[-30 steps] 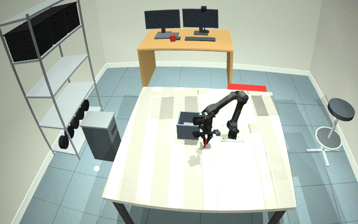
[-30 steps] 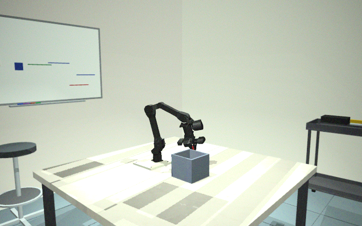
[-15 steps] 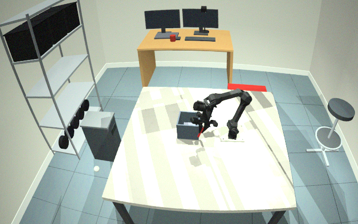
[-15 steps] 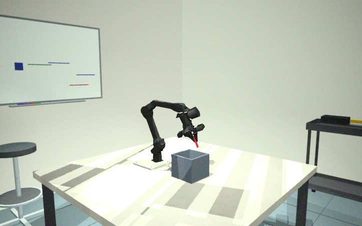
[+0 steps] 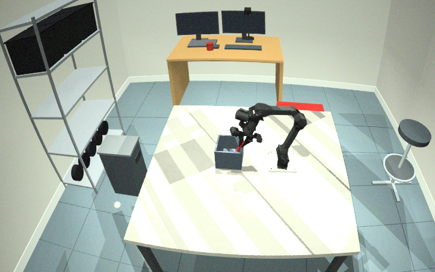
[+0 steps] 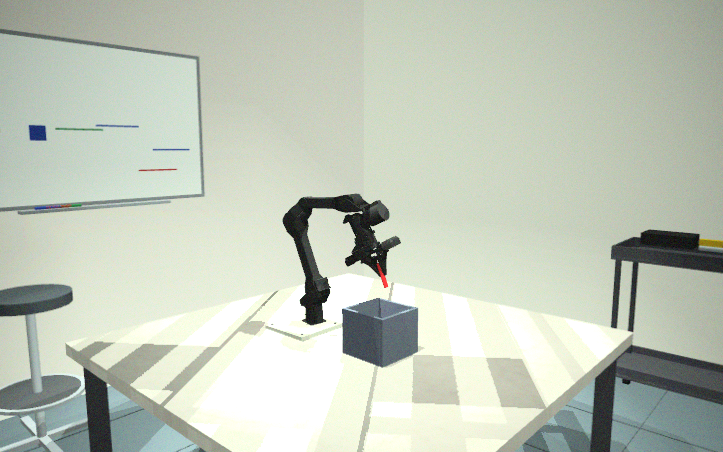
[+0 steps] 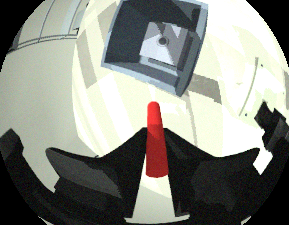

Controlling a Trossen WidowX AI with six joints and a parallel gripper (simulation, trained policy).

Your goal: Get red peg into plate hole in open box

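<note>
Now: the pale plate 90 mm ahead of my gripper tip, 90 mm to the right of it and 160 mm below it. Also, from my gripper tip: red peg right at my gripper tip.
</note>
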